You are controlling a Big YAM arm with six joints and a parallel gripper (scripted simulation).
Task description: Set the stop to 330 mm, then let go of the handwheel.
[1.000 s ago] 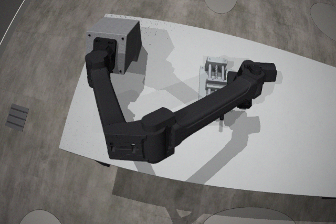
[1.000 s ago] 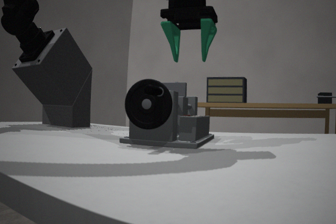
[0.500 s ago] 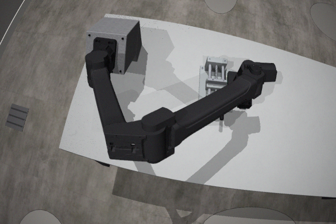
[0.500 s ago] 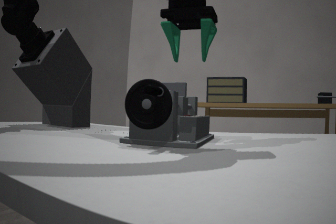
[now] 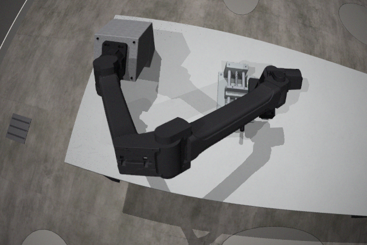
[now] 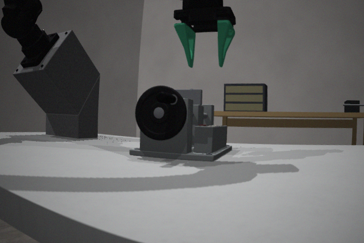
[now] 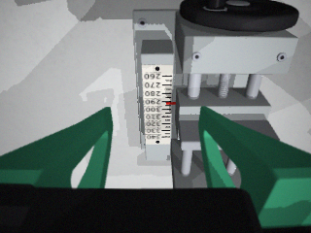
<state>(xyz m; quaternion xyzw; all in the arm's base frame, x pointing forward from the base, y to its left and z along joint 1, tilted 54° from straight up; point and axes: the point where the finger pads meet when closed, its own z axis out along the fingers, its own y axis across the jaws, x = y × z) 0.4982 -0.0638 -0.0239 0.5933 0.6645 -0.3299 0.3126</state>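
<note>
My hand is 3 cm past the black crank handle, 8 cm to the left of it and 7 cm above it. From my hand the other things lie so: grey stop 6 cm behind, 5 cm to the left, 7 cm below; black handwheel 4 cm behind, 6 cm to the right, 7 cm below.
</note>
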